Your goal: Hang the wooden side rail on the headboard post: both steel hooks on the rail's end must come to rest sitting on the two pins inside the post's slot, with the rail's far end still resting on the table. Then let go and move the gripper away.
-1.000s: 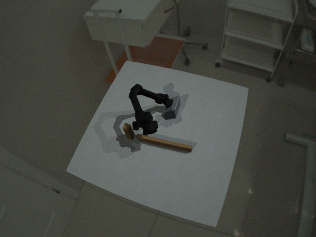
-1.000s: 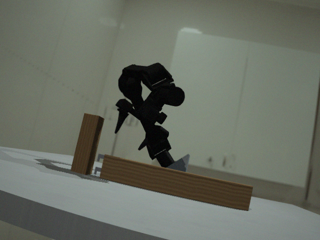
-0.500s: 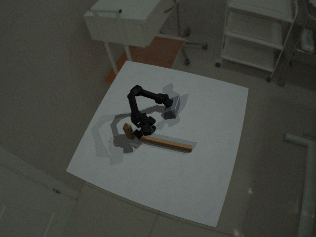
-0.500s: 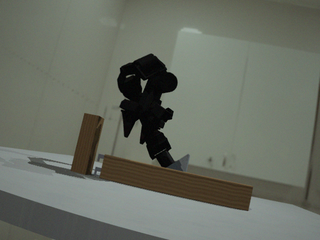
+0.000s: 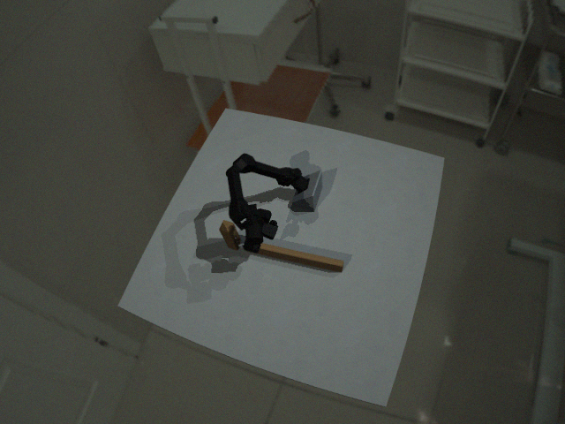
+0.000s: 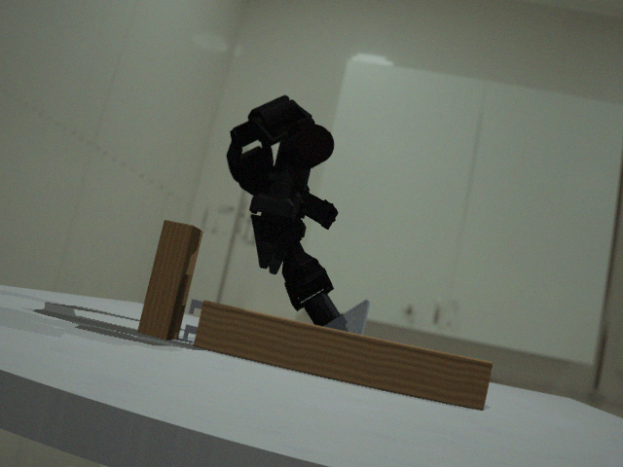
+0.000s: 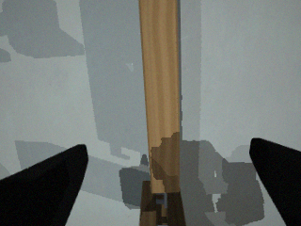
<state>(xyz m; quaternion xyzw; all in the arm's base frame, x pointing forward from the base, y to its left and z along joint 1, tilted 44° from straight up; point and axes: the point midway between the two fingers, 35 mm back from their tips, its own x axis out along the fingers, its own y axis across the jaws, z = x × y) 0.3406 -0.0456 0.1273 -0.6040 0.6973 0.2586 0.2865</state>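
Right now the wooden headboard post is 15 cm to the right of my gripper tip, 5 cm below it and 2 cm behind it.
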